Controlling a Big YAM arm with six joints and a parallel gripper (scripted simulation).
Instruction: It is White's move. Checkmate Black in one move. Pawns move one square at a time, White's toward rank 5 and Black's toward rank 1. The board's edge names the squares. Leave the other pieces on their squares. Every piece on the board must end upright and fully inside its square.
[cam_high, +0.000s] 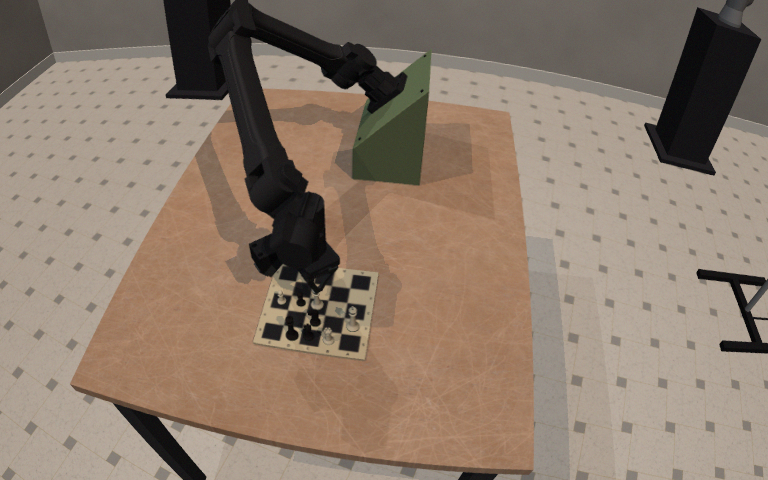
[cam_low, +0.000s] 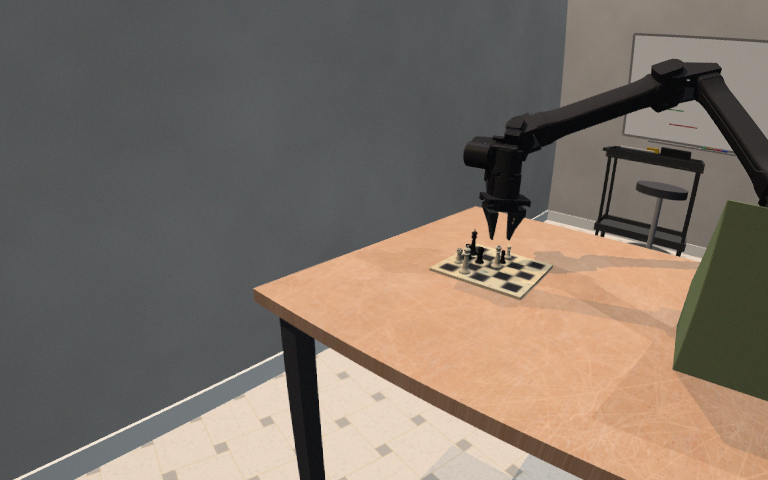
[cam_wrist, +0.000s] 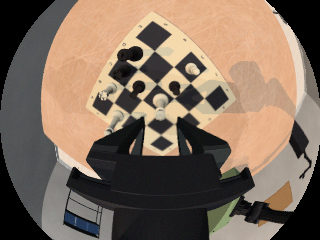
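My hand is 8 cm above the chessboard. The rest, counted from my hand: tall white piece 8 cm to the left, 4 cm below, 3 cm ahead; then white pawn 7 cm to the right, 6 cm below; then black piece 8 cm ahead, 4 cm below, 3 cm to the right.
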